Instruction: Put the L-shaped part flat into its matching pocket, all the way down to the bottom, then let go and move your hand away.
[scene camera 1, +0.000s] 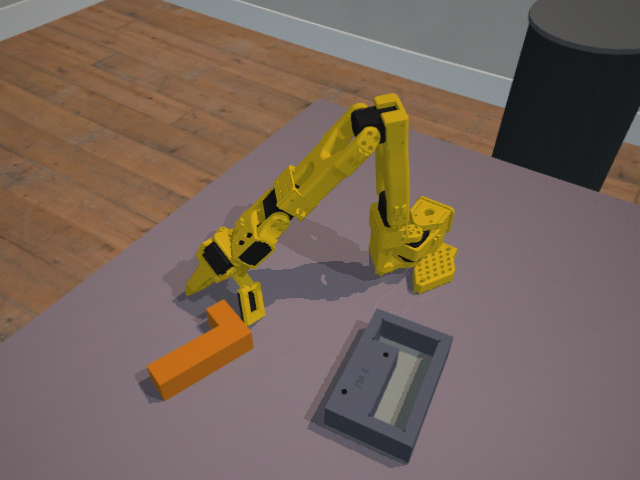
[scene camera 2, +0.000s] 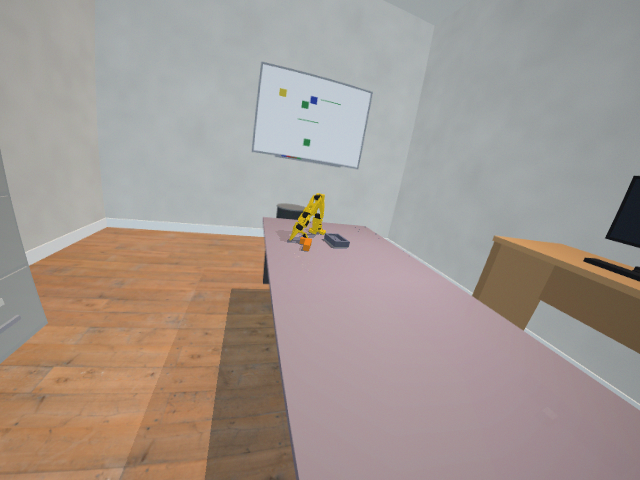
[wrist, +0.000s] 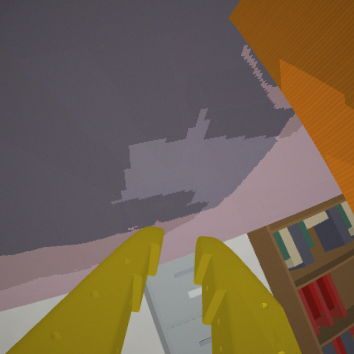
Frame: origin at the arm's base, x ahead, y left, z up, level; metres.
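Where they show: end effector, tool point: (scene camera 1: 194, 289) (scene camera 2: 290, 239) (wrist: 160, 245); arm's base, origin of the base link: (scene camera 1: 406, 271) (scene camera 2: 317, 233).
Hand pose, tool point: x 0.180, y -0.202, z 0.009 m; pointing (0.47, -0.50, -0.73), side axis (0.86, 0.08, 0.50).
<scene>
Things, the pixels of their top centre, and the offset from my tool point. "*": a spot on its surface instead. Level surfaces: height alone.
- orange L-shaped part, middle of its top: (scene camera 1: 194, 339) (scene camera 2: 305, 241) dx +0.067, dy +0.064, dz +0.021 m
- grey block, middle of its top: (scene camera 1: 392, 369) (scene camera 2: 337, 237) dx -0.014, dy +0.265, dz +0.028 m
- empty L-shaped pocket, surface spot: (scene camera 1: 397, 387) * dx -0.018, dy +0.273, dz -0.004 m
- table, its level: dz -0.009 m
The orange L-shaped part (scene camera 1: 204, 351) (scene camera 2: 306, 242) (wrist: 320, 65) lies flat on the table, its long arm toward the front left in scene camera 1. My gripper (scene camera 1: 189, 290) (wrist: 179, 237) is shut and empty, with a narrow gap showing between the jaw tips in the wrist view. It is low over the table, behind and left of the part's short arm, apart from it. The wrist camera housing (scene camera 1: 251, 305) is right beside the part's corner; I cannot tell if they touch. The grey block (scene camera 1: 356, 369) (scene camera 2: 330, 237) with the empty L-shaped pocket (scene camera 1: 397, 387) stands to the right.
The arm's base (scene camera 1: 385, 248) stands on the table (scene camera 1: 542, 310) behind the block. A dark round bin (scene camera 1: 563, 113) stands beyond the table edge. A bookshelf (wrist: 261, 250) and a grey cabinet (wrist: 175, 310) show far off in the wrist view.
</scene>
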